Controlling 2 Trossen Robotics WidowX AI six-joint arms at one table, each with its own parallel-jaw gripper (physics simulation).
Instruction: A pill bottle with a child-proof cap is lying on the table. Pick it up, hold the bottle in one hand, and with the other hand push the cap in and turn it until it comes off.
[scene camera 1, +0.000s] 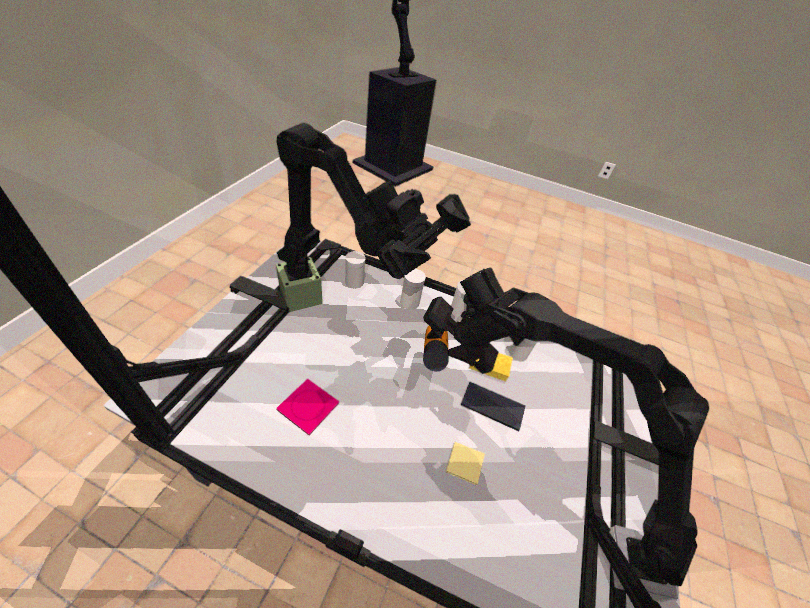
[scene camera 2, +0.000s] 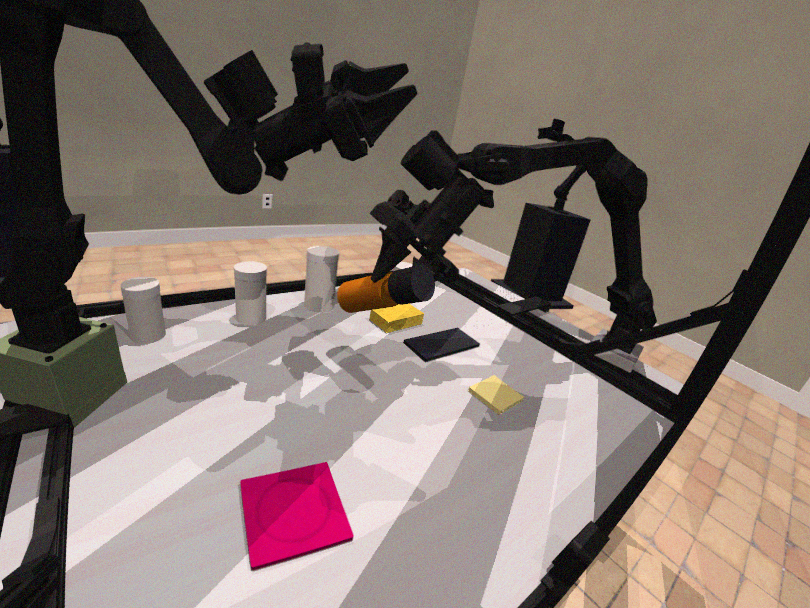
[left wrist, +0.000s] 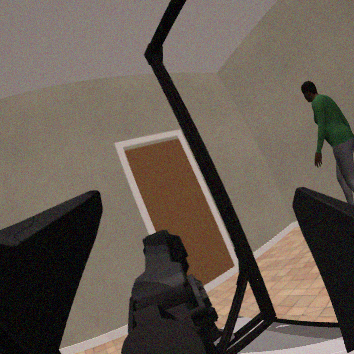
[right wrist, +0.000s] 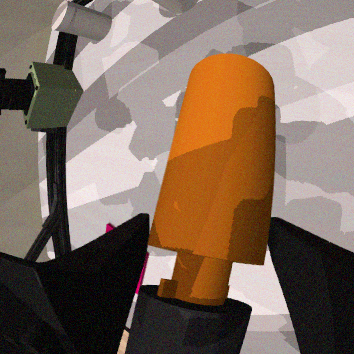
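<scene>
An orange pill bottle (scene camera 1: 436, 335) (scene camera 2: 359, 293) (right wrist: 225, 150) is held almost level above the table. Its black cap (scene camera 1: 435, 357) (scene camera 2: 413, 284) (right wrist: 187, 322) is on the neck end; a stretch of orange neck with a small lug shows above the cap's rim in the right wrist view. My right gripper (scene camera 1: 447, 337) (scene camera 2: 387, 281) (right wrist: 210, 225) is shut on the bottle, with one finger on each side near the neck. My left gripper (scene camera 1: 438, 236) (scene camera 2: 409, 78) (left wrist: 200, 199) is open and empty, higher up and apart from the bottle. The bottle does not show in the left wrist view.
A yellow block (scene camera 1: 500, 366) (scene camera 2: 397, 317) and a dark slab (scene camera 1: 493, 405) (scene camera 2: 441, 343) lie near the bottle. A pale yellow pad (scene camera 1: 465, 462) (scene camera 2: 495, 393) and magenta square (scene camera 1: 308, 406) (scene camera 2: 295, 513) lie farther off. Several white cylinders stand along the far edge.
</scene>
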